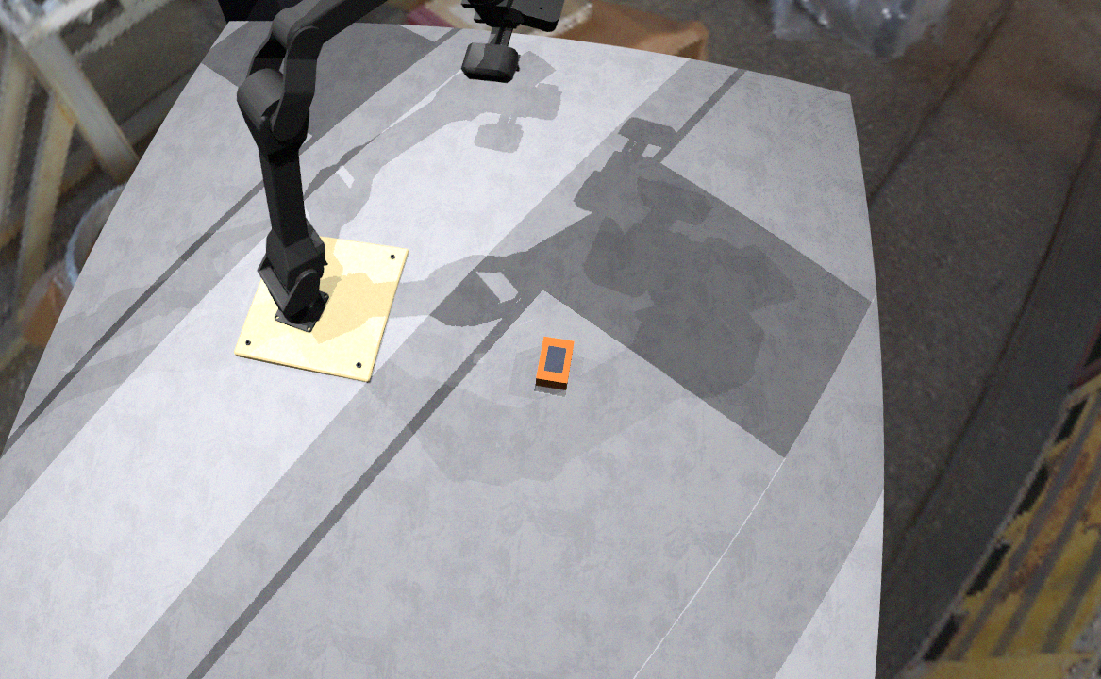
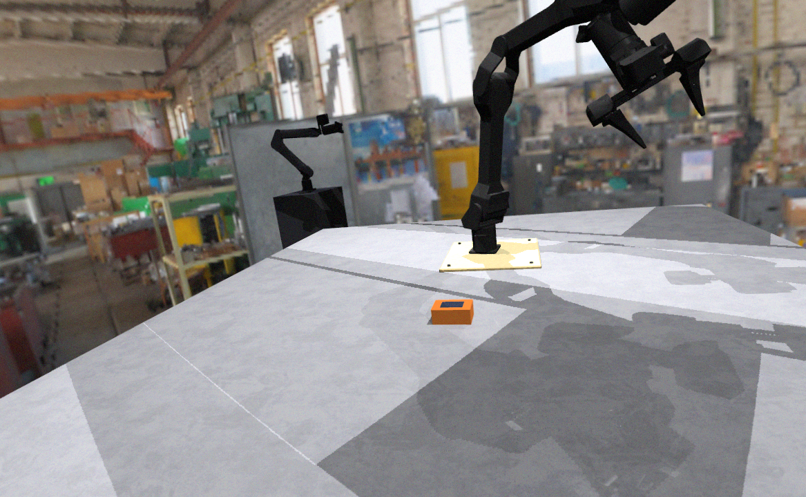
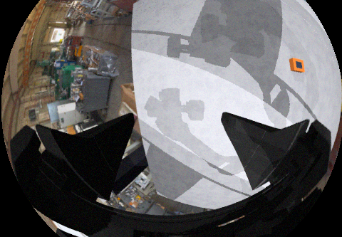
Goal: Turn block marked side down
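The orange block lies 160 mm ahead of my gripper tip, 330 mm to the right of it and 230 mm below it.
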